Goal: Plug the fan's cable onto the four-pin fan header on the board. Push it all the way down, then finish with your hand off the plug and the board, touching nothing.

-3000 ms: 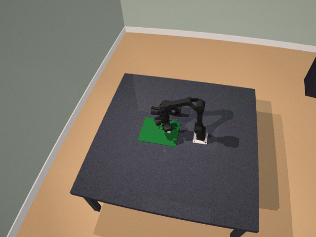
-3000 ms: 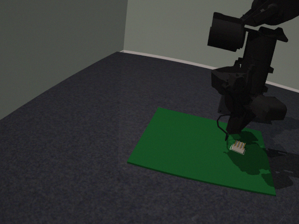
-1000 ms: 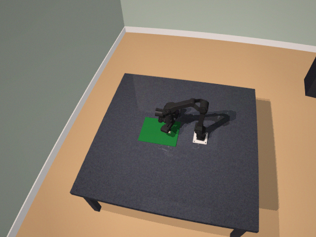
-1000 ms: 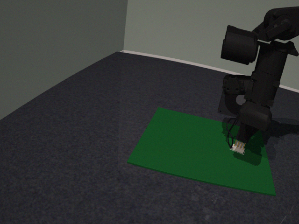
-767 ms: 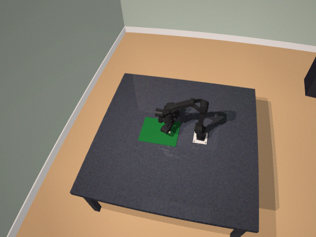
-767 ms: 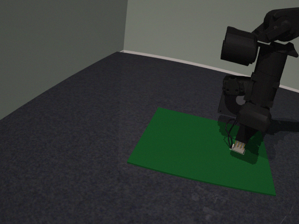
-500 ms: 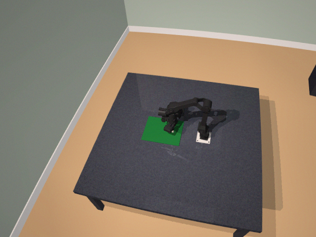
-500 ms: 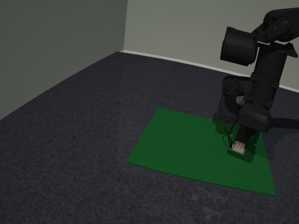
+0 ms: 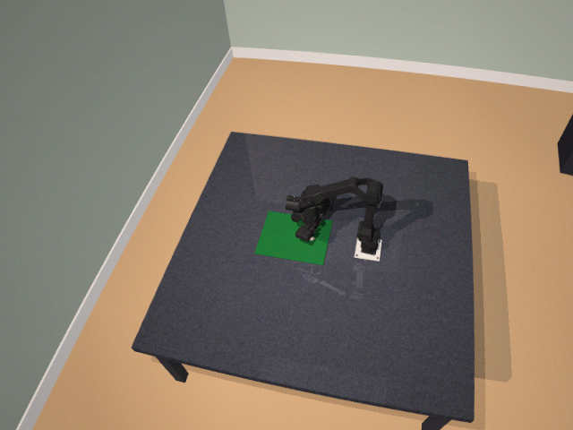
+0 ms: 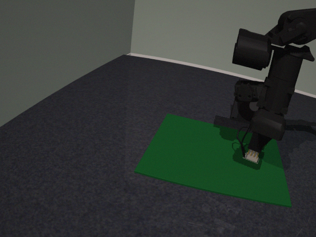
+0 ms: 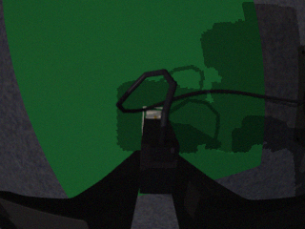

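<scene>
My gripper tip is now 40 mm above the white four-pin header and 10 mm short of it. From my gripper tip the other things lie so: green board (80 mm ahead, 60 mm below, 10 mm to the left); black fan (180 mm to the right, 20 mm ahead, 20 mm above); black plug (10 mm ahead, 10 mm above).
</scene>
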